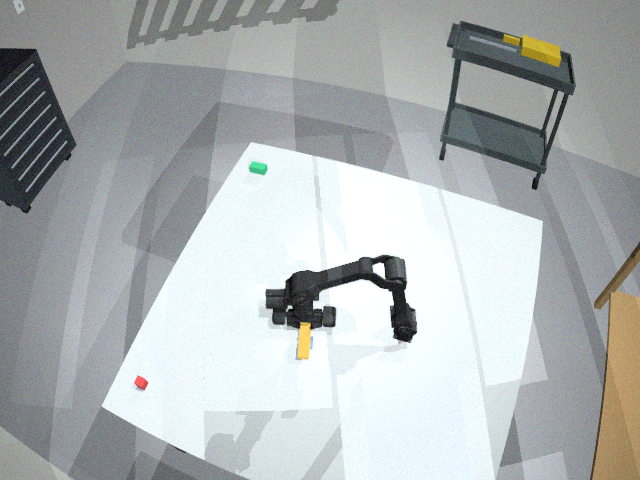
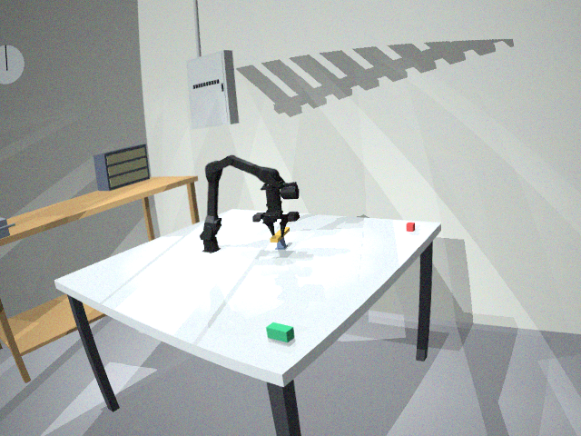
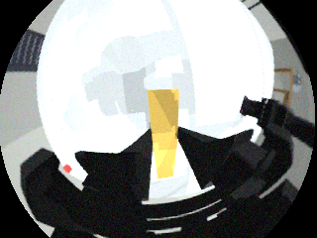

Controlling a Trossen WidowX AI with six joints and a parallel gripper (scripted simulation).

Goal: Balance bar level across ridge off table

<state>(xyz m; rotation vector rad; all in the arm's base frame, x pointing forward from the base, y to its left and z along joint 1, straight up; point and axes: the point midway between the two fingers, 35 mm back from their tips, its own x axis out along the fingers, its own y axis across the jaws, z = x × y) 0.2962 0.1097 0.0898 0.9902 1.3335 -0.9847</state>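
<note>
Now: the yellow bar 1 cm behind my gripper tip and 3 cm to the left of it. From my gripper tip the other things lie so: green block: 44 cm ahead, 61 cm to the right, 4 cm below; red block: 44 cm ahead, 39 cm to the left, 4 cm below.
</note>
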